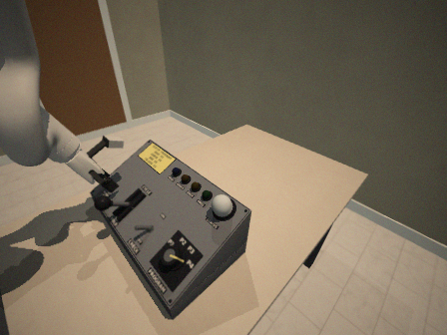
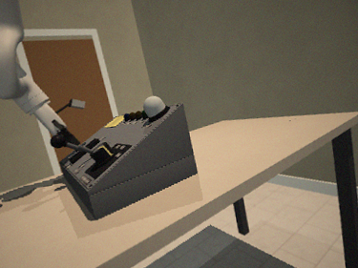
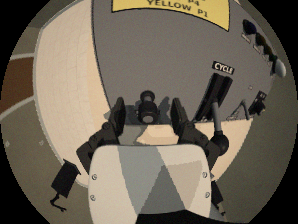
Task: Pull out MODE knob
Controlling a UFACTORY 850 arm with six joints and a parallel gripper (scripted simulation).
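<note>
My hand is 1 cm above the mode knob. Round my hand: toggle 4 cm ahead, 24 cm to the right, 2 cm below; black ball lever 12 cm to the right; grey sloped console 7 cm ahead, 18 cm to the right, 3 cm below.
</note>
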